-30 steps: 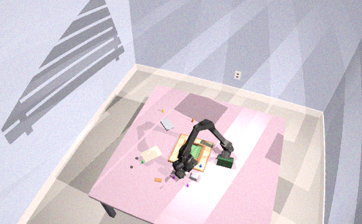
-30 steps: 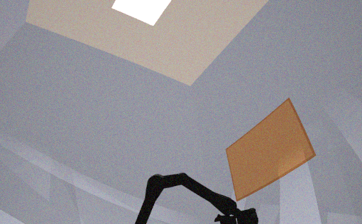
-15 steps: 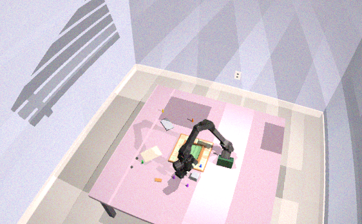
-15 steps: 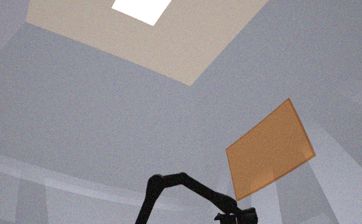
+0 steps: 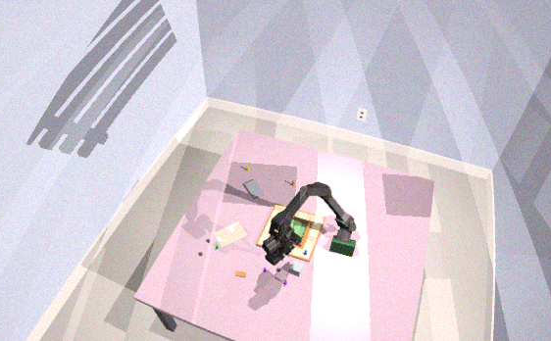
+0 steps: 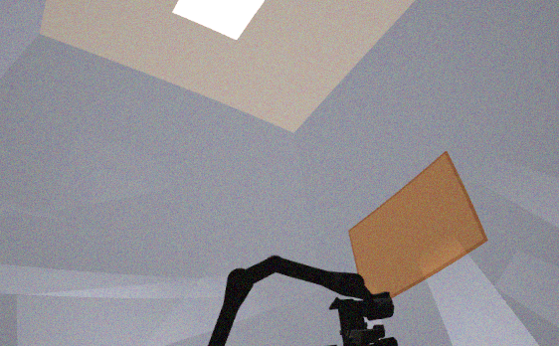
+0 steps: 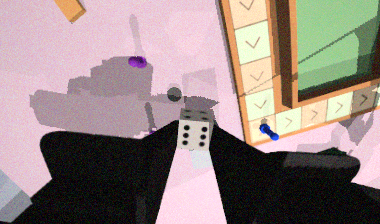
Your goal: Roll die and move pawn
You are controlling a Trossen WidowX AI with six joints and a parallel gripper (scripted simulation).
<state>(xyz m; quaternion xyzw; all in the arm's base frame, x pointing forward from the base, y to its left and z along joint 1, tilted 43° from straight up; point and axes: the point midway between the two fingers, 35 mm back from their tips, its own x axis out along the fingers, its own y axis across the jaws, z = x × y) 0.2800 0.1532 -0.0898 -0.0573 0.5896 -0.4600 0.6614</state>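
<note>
Now: the blue pawn 10 cm behind my gripper tip, 9 cm to the right of it and 7 cm below it. From my gripper tip the other things lie so: orange block (19 cm ahead, 9 cm below, 8 cm to the left); green dice tray (22 cm to the right, 9 cm below, 1 cm behind); pale grey cube (7 cm below, 7 cm behind, 1 cm to the left).
</note>
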